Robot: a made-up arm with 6 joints.
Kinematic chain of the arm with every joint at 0, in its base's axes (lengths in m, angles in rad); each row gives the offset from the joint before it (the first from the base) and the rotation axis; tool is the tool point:
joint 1: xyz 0 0 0.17 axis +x
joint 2: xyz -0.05 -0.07 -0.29 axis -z
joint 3: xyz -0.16 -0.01 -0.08 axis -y
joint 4: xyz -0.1 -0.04 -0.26 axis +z
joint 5: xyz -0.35 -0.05 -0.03 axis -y
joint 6: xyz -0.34 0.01 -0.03 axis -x
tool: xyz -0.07 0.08 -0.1
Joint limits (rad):
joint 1: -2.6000..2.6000
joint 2: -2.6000..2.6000
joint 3: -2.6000..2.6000
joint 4: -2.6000..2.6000
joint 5: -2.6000..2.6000
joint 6: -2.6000..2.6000
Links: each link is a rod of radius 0.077 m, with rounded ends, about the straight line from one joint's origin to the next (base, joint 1, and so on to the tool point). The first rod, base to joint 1, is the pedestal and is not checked.
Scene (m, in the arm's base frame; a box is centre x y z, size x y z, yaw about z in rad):
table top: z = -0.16
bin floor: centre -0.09 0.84 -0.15 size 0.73 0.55 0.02 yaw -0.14
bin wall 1: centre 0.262 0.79 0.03 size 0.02 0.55 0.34 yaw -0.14
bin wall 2: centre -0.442 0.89 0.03 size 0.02 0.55 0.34 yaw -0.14
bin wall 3: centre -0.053 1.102 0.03 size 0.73 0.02 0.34 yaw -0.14
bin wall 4: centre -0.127 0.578 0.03 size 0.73 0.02 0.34 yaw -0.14
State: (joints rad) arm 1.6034 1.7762 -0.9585 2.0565 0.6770 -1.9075
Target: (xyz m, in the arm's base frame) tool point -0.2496 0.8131 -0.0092
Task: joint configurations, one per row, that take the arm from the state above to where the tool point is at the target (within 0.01 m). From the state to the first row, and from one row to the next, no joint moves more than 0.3 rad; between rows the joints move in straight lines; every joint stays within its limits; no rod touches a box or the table.
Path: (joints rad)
1: 1.8193 1.5842 -0.8432 2.1924 0.4245 -2.0010
2: 2.0352 1.3923 -0.7278 2.3282 0.1720 -2.0945
3: 2.2510 1.2003 -0.6125 2.4641 -0.0805 -2.1880
4: 2.4669 1.0083 -0.4972 2.6000 -0.3330 -2.2815
5: 2.2574 1.0173 -0.4376 2.6000 -0.3087 -2.2592
6: 2.0478 1.0262 -0.3780 2.6000 -0.2843 -2.2369

